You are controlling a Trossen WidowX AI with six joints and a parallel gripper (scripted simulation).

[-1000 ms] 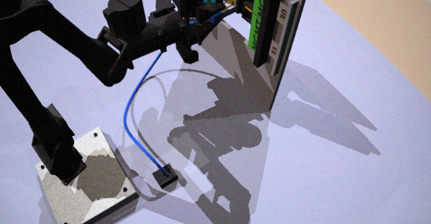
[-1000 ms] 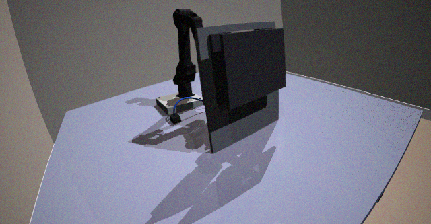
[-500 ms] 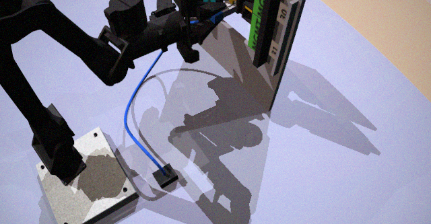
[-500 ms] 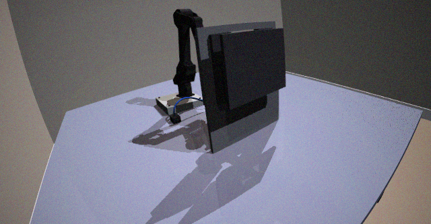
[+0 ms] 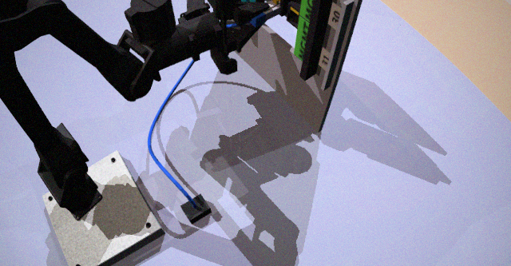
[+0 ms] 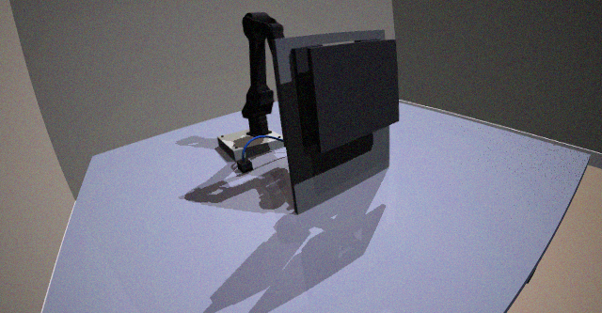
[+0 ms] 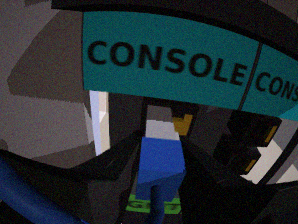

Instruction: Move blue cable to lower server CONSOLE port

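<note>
The blue plug lies right at my gripper tip. The rest, counted from my gripper tip: black anchor block (280 mm behind, 170 mm below, 110 mm to the right).
</note>
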